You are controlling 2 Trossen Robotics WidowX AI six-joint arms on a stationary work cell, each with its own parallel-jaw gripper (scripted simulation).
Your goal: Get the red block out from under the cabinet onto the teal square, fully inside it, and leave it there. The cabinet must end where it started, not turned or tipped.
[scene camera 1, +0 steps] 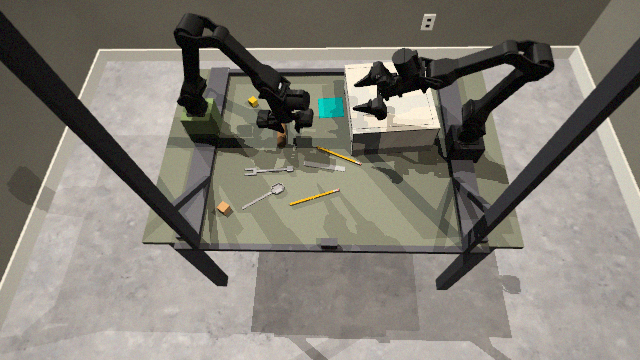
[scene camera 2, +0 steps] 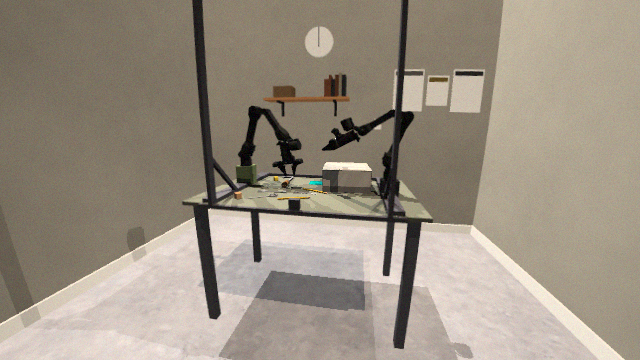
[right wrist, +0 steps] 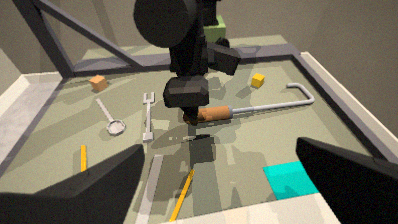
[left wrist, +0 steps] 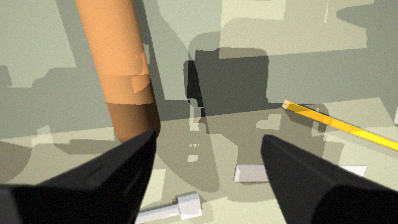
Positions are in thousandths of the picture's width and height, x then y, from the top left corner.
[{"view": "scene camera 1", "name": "my left gripper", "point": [455, 368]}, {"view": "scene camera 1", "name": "my right gripper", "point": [552, 271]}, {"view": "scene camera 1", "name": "white cabinet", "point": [645, 346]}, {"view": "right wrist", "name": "my left gripper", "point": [489, 498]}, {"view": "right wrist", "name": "my right gripper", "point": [552, 658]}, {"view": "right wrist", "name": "hooked metal bar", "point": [559, 502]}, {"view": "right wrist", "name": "teal square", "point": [725, 806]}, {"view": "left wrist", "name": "my left gripper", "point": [526, 632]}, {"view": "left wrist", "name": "grey bar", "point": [614, 775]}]
